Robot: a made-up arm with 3 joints.
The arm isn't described. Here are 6 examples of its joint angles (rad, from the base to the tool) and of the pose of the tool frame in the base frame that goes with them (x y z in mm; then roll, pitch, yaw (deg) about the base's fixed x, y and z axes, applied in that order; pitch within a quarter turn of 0, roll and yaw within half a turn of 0).
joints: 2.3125 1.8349 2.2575
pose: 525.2 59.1 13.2 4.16 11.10 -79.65
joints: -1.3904 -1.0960 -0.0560
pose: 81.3 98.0 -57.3 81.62 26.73 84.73
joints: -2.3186 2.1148 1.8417
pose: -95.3 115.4 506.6 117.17 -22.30 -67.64
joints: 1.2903 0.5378 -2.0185
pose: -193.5 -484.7 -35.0 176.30 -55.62 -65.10
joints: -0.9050 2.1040 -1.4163
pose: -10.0 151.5 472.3 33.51 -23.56 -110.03
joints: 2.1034 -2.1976 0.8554
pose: 161.0 145.6 213.5 -175.06 30.35 69.81
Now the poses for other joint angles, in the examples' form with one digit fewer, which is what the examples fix.
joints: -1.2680 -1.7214 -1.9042
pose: 340 205 -413 -178.4 -8.2 92.6
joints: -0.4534 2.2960 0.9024
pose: -153 10 -114 -71.7 -16.9 -128.5
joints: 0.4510 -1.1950 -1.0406
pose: 199 22 431 35.4 -9.2 70.5
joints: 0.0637 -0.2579 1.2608
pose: 199 -79 -233 -73.2 -3.5 14.8
